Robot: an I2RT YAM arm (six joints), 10 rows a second.
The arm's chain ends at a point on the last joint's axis. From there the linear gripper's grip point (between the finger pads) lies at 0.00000 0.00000 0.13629 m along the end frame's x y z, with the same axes.
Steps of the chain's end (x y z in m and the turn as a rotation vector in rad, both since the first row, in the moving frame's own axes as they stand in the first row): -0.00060 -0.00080 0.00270 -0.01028 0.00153 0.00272; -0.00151 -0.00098 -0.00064 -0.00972 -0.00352 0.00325; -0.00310 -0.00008 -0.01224 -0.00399 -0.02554 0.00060; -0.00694 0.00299 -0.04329 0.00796 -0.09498 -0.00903; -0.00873 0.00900 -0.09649 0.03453 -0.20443 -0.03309; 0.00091 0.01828 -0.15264 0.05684 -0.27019 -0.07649; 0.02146 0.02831 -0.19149 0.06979 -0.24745 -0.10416; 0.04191 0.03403 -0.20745 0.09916 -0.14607 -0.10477; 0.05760 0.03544 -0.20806 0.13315 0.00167 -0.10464; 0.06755 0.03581 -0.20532 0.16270 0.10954 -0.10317; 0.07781 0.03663 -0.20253 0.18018 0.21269 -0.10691
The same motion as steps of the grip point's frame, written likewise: -0.00039 0.00060 0.00269 -0.01028 0.00153 0.00272; -0.00199 0.00034 -0.00065 -0.00972 -0.00352 0.00325; -0.00658 0.00046 -0.01229 -0.00399 -0.02554 0.00060; -0.01987 0.00197 -0.04391 0.00796 -0.09498 -0.00903; -0.03647 0.00479 -0.09941 0.03453 -0.20443 -0.03309; -0.03571 0.01204 -0.15780 0.05684 -0.27019 -0.07649; -0.01233 0.02067 -0.19597 0.06979 -0.24745 -0.10416; 0.02144 0.02165 -0.20957 0.09916 -0.14607 -0.10477; 0.05688 0.01737 -0.20927 0.13315 0.00167 -0.10464; 0.08122 0.01305 -0.20793 0.16270 0.10954 -0.10317; 0.10507 0.01090 -0.20779 0.18018 0.21269 -0.10691
